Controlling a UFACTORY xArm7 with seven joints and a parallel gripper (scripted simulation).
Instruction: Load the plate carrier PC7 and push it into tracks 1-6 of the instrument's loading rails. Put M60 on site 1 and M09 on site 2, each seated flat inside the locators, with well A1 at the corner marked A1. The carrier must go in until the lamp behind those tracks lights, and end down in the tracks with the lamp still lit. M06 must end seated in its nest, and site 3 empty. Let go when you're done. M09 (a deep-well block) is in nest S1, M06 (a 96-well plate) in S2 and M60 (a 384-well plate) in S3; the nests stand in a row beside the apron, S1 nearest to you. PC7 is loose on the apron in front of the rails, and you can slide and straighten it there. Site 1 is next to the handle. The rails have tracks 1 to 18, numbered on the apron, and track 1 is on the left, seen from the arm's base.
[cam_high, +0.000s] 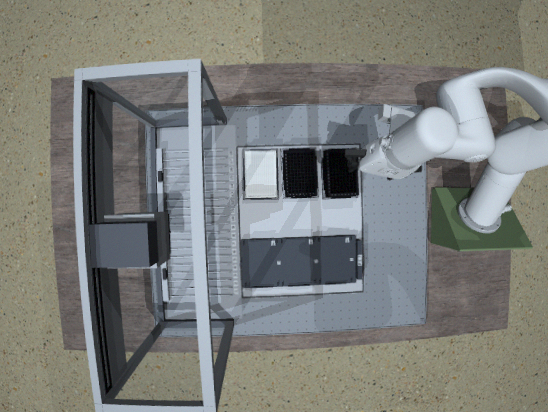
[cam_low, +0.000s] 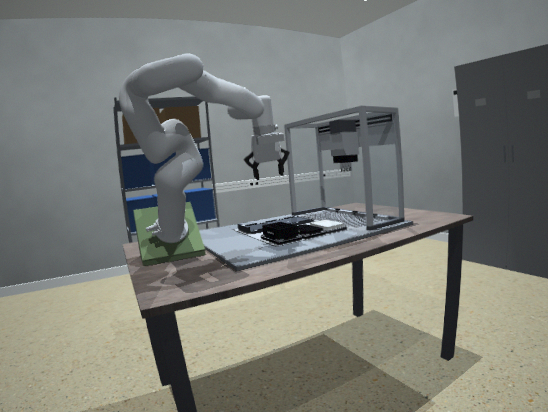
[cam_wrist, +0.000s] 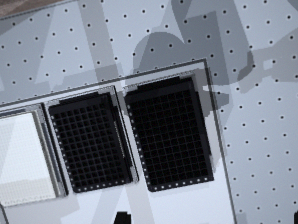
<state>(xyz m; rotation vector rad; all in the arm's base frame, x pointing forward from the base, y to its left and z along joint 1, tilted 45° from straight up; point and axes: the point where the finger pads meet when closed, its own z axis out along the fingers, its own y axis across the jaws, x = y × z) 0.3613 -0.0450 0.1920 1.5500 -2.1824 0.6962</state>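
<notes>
The black deep-well block M09 lies 20 mm ahead of my hand, 10 mm to the right of it and 210 mm below it. Round my hand: pale 384-well plate M60: 240 mm ahead, 30 mm to the right, 230 mm below; then nest S1: 20 mm ahead, 10 mm to the right, 240 mm below; then nest S3: 240 mm ahead, 30 mm to the right, 240 mm below.
</notes>
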